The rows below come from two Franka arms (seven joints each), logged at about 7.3 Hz.
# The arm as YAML. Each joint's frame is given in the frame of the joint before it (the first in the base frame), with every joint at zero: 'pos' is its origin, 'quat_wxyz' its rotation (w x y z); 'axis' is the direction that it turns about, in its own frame. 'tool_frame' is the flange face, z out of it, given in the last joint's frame.
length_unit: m
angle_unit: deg
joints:
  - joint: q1
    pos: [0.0, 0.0, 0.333]
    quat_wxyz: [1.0, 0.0, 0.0, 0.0]
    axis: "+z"
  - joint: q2
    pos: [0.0, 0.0, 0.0]
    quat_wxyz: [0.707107, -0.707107, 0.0, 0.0]
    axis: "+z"
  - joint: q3
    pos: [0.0, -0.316, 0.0]
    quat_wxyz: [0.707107, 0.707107, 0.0, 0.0]
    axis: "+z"
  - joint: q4
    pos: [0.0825, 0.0, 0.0]
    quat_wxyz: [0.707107, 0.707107, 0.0, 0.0]
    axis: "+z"
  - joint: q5
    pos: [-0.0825, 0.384, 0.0]
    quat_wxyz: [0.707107, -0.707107, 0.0, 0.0]
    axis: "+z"
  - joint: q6
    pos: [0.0, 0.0, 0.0]
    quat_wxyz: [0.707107, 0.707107, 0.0, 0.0]
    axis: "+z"
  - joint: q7
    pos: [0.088, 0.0, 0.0]
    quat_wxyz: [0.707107, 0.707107, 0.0, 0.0]
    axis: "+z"
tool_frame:
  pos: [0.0, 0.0, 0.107]
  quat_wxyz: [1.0, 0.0, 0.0, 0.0]
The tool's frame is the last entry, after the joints.
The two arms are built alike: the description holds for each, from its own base.
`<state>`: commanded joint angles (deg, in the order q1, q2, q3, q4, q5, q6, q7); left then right.
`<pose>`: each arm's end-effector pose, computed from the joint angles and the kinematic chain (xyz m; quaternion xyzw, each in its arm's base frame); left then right.
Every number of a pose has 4 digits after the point. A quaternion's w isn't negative.
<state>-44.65 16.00 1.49 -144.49 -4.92 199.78 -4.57 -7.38 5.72 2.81 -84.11 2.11 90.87 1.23</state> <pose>0.3775 -0.3399 0.2525 0.9017 -0.2720 0.3087 0.1330 0.5856 -0.0444 0.6176 -0.9984 0.0508 -0.0097 0.0206</pose>
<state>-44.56 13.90 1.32 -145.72 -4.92 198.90 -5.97 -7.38 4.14 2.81 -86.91 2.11 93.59 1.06</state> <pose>0.3730 -0.3368 0.2615 0.9049 -0.2612 0.3062 0.1381 0.5815 -0.0438 0.6148 -0.9983 0.0499 -0.0228 0.0195</pose>
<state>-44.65 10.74 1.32 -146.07 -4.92 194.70 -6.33 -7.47 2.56 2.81 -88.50 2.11 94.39 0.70</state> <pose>0.3716 -0.3373 0.2771 0.9094 -0.2601 0.2940 0.1374 0.5744 -0.0438 0.6188 -0.9983 0.0477 -0.0297 0.0185</pose>
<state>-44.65 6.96 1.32 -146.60 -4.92 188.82 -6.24 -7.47 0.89 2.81 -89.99 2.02 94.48 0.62</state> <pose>0.3686 -0.3355 0.2929 0.9160 -0.2631 0.2726 0.1317 0.5656 -0.0428 0.6231 -0.9982 0.0469 -0.0320 0.0169</pose>
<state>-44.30 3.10 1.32 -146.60 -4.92 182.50 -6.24 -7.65 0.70 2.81 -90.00 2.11 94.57 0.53</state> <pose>0.3683 -0.3324 0.3117 0.9227 -0.2627 0.2524 0.1263 0.5646 -0.0443 0.6250 -0.9981 0.0477 -0.0344 0.0174</pose>
